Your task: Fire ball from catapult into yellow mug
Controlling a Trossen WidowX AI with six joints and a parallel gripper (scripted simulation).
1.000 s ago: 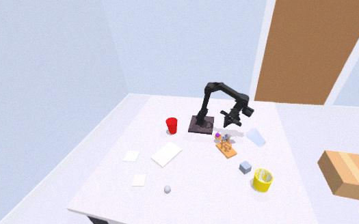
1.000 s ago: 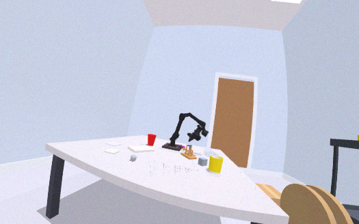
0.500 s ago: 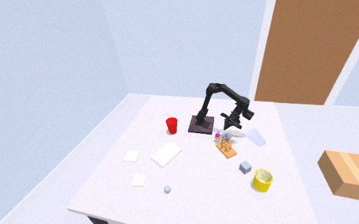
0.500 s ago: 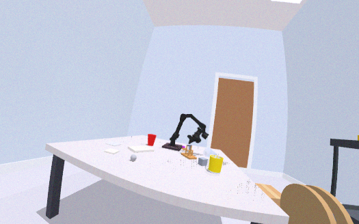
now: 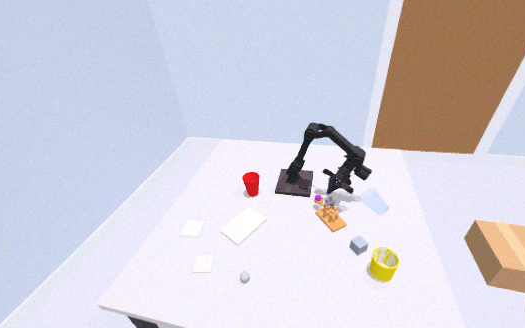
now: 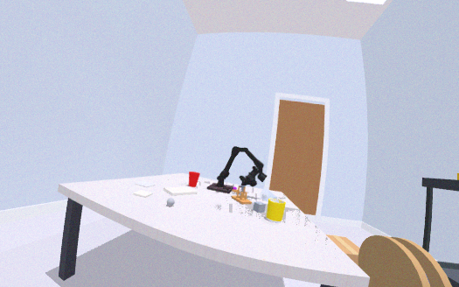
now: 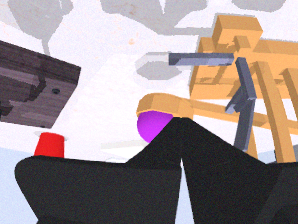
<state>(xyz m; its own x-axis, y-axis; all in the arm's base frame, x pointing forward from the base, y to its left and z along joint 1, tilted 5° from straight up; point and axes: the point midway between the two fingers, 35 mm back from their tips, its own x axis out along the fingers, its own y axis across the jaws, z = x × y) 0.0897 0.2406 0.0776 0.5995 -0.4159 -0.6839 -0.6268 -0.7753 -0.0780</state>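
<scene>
My gripper tip is 4 cm to the left of the purple ball, 3 cm short of it and 2 cm above it. The rest, counted from my gripper tip: yellow mug: 29 cm to the left, 29 cm ahead, 5 cm below; then wooden catapult: 6 cm ahead, 3 cm below, 2 cm to the left; then grey cube: 21 cm ahead, 19 cm to the left, 5 cm below.
</scene>
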